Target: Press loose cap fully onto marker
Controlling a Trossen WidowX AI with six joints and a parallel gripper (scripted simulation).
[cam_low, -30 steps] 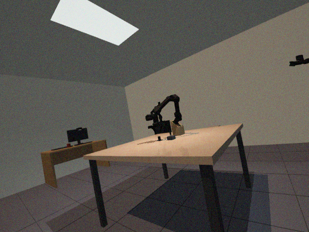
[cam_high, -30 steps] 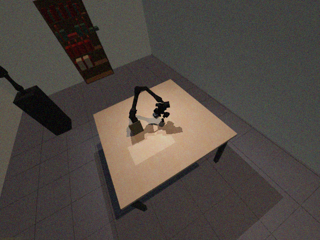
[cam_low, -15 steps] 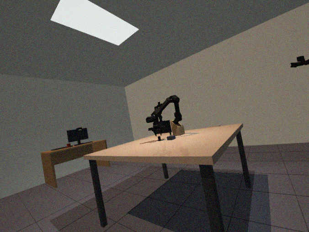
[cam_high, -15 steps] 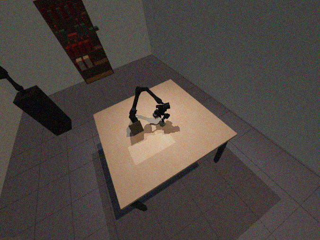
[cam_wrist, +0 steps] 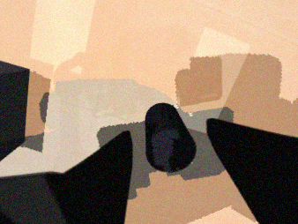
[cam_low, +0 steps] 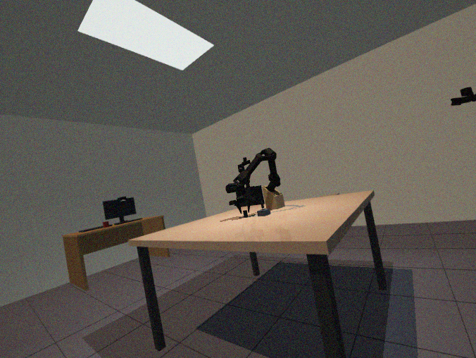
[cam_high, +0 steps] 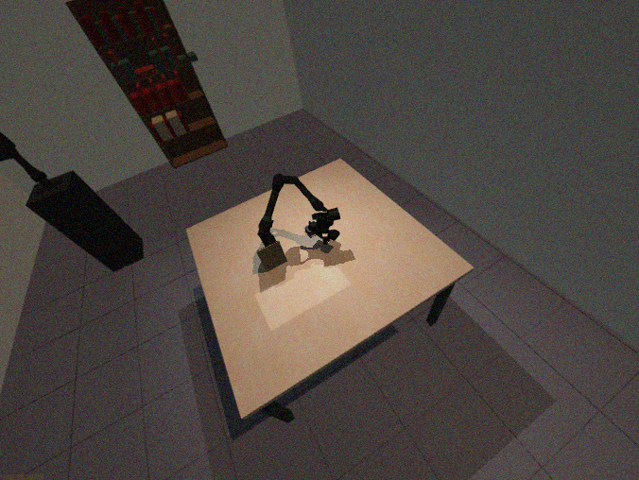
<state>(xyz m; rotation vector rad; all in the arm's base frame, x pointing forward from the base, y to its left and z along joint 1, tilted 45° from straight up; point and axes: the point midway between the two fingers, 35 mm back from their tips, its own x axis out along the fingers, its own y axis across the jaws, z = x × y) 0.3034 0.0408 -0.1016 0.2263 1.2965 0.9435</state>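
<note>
The dark cap is right at my gripper tip. Round my gripper tip: holder block 30 mm behind, 130 mm to the left, 10 mm below.
</note>
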